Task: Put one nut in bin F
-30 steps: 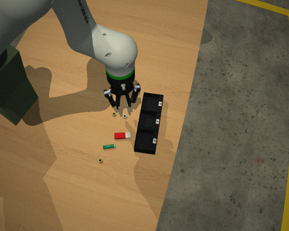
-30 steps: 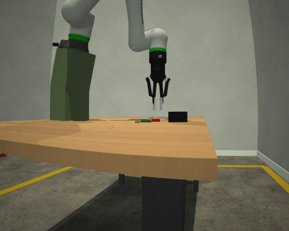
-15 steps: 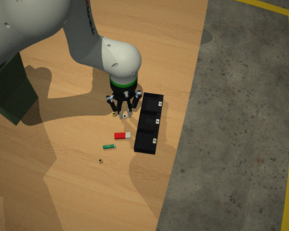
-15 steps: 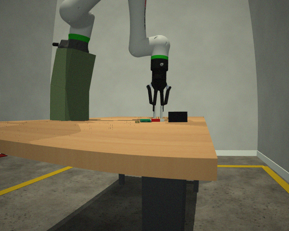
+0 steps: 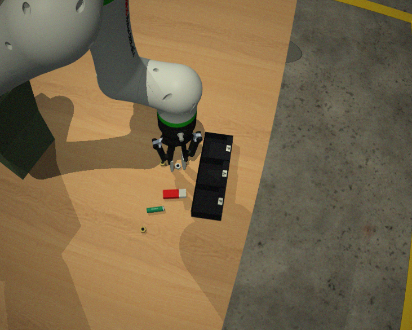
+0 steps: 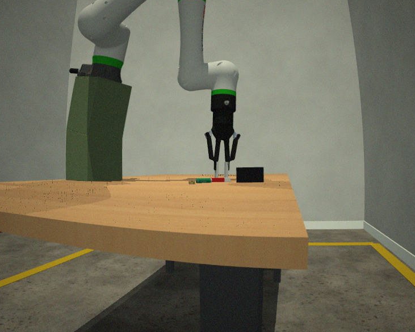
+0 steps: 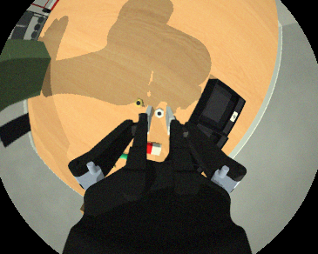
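Now: the grey nut 30 mm below my hand. Also, from my hand: green battery 20 mm behind, 150 mm to the right, 30 mm below.
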